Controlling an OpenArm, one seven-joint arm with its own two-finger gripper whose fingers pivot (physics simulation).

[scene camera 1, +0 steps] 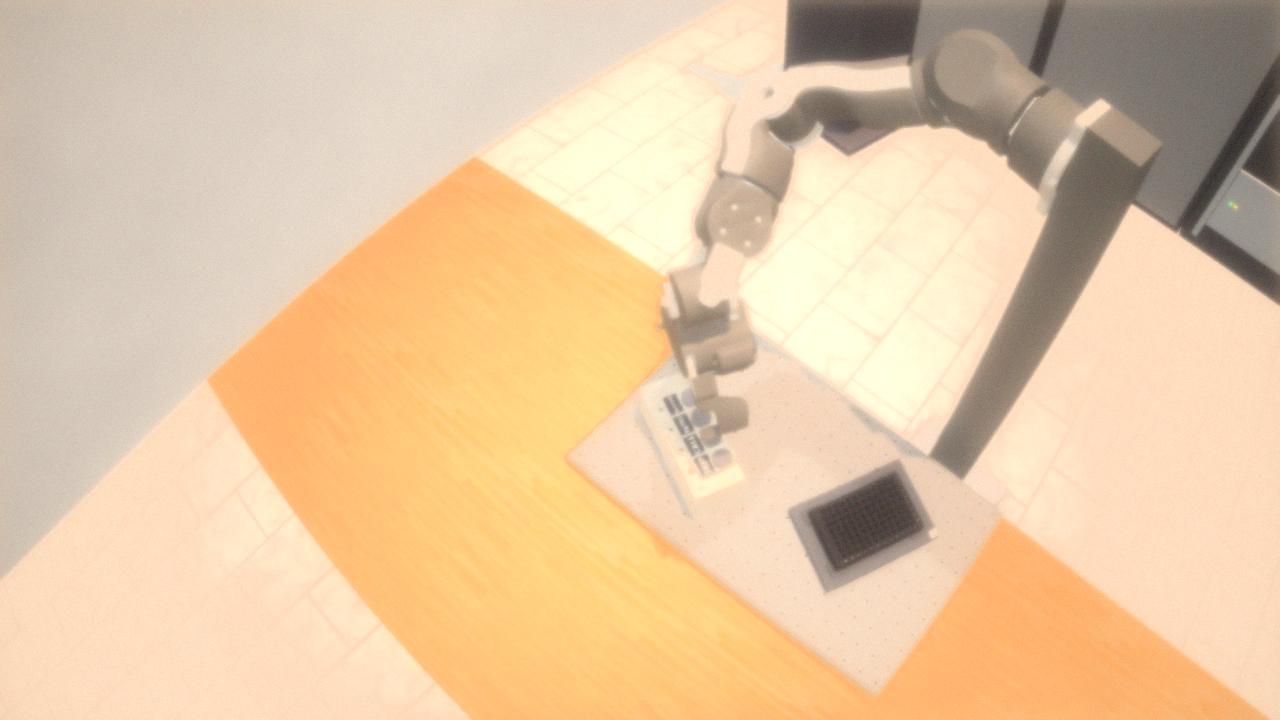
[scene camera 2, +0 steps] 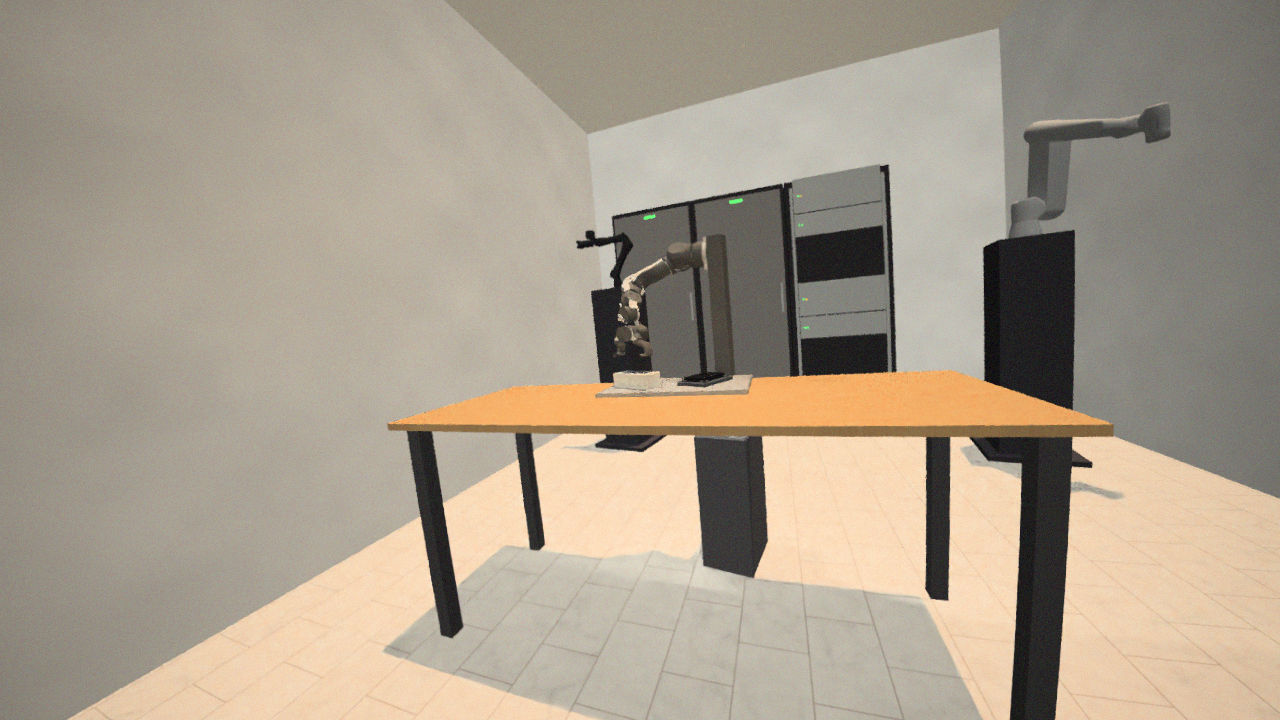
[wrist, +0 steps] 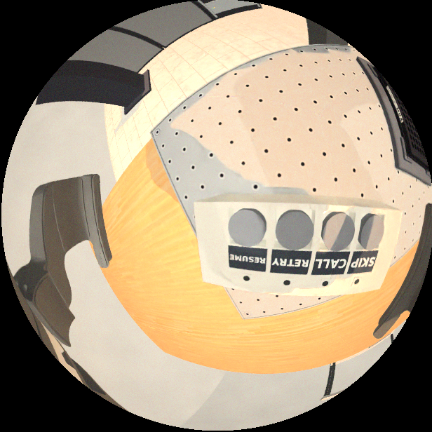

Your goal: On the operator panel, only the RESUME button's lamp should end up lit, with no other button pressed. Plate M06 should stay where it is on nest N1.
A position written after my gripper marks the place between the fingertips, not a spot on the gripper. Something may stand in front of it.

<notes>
I see my gripper (scene camera 1: 700,375), a black plate M06 (scene camera 1: 880,514), a resume button (wrist: 247,226), a skip button (wrist: 371,230), a call button (wrist: 337,230), a retry button (wrist: 294,229) and an arm's upright post (scene camera 1: 1114,156).
My gripper is seen too in scene camera 2 (scene camera 2: 632,356) and in the wrist view (wrist: 226,257). The arm's upright post also shows in scene camera 2 (scene camera 2: 716,250).
</notes>
